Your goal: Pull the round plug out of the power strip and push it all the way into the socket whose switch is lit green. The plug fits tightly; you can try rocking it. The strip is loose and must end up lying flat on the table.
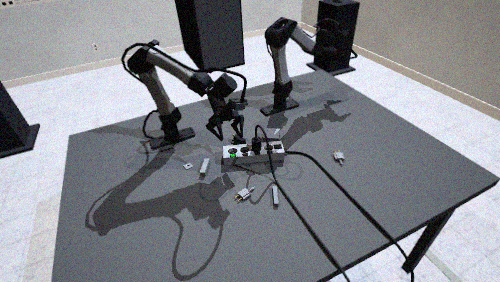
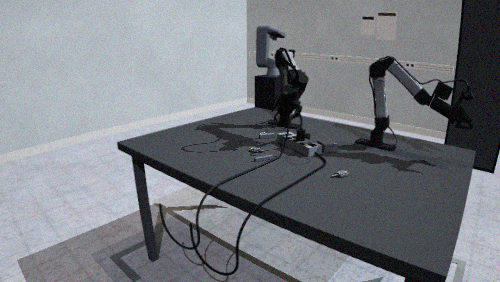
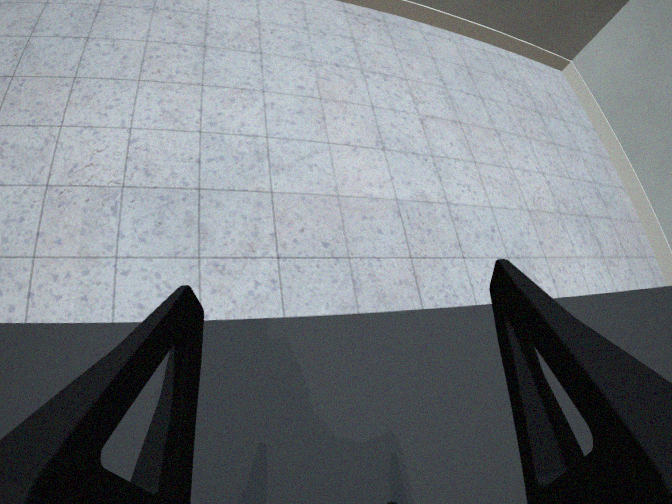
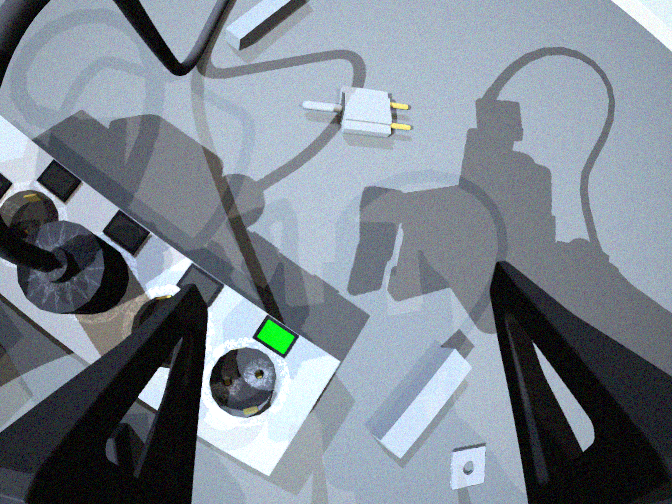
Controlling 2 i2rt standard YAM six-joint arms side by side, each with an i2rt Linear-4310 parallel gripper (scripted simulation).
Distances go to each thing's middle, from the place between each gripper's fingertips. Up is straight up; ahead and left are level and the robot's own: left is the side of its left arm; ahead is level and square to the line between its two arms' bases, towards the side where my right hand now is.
Right now the black round plug [image 4: 86, 275] is 69 cm to the right of my left hand, 29 cm ahead of it and 13 cm below it.
The black round plug lies 1 cm behind my right hand [image 1: 232, 139], 10 cm to the left of it and 9 cm below it.
